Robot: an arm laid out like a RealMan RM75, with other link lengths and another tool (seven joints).
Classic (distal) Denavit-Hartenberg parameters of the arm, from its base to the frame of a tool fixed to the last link. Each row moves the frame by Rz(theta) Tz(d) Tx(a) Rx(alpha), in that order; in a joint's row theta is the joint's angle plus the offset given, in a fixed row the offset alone. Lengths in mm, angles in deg.
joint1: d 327.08, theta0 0, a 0, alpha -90
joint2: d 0, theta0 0, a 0, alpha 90
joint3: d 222.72, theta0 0, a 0, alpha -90
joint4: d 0, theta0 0, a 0, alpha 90
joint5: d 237.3, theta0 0, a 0, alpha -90
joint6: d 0, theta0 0, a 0, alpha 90
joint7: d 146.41, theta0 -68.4, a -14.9, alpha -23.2
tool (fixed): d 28.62, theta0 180, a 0, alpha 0
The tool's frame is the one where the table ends.
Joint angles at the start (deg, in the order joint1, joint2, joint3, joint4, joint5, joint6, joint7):
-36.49, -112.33, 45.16, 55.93, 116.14, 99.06, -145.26
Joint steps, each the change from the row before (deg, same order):
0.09, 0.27, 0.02, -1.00, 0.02, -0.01, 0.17
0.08, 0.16, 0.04, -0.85, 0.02, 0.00, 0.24
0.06, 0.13, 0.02, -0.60, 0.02, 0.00, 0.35
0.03, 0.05, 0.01, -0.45, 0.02, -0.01, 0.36
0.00, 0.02, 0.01, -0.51, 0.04, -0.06, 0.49
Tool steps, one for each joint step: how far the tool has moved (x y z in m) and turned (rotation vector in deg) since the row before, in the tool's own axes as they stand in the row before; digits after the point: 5 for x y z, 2 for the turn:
-0.00205, 0.00298, -0.00134, -0.20, -0.14, -0.70
-0.00149, 0.00292, -0.00079, -0.18, -0.02, -0.56
-0.00109, 0.00205, -0.00070, -0.13, 0.04, -0.22
-0.00066, 0.00167, -0.00025, -0.08, 0.10, -0.10
-0.00070, 0.00187, 0.00007, -0.07, 0.15, -0.02

